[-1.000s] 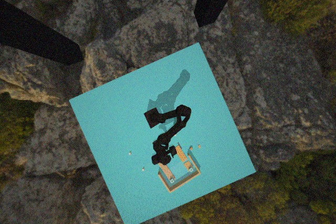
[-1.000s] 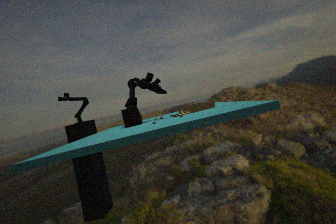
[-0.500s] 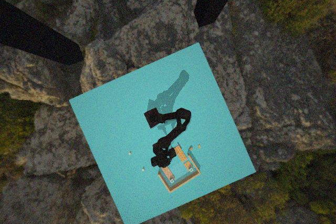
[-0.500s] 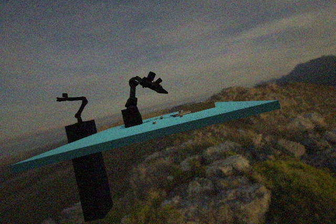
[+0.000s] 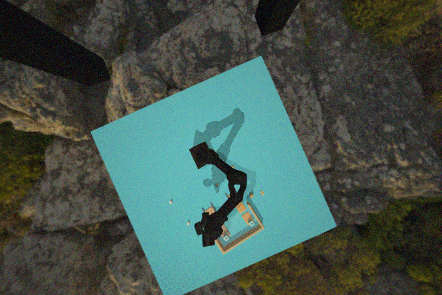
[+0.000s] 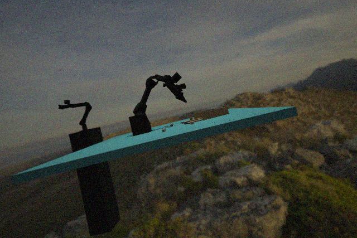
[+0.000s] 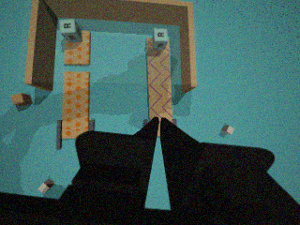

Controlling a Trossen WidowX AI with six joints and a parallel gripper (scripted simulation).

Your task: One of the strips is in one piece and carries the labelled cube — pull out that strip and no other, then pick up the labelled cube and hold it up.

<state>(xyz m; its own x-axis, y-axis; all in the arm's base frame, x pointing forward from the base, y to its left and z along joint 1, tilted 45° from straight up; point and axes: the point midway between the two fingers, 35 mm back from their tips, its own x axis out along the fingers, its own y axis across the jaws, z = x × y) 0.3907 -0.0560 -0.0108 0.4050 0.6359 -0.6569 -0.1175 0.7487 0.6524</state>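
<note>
Now: the brown peg 16 cm behind my gripper tip, 15 cm below it and 7 cm to the left of it.
</note>
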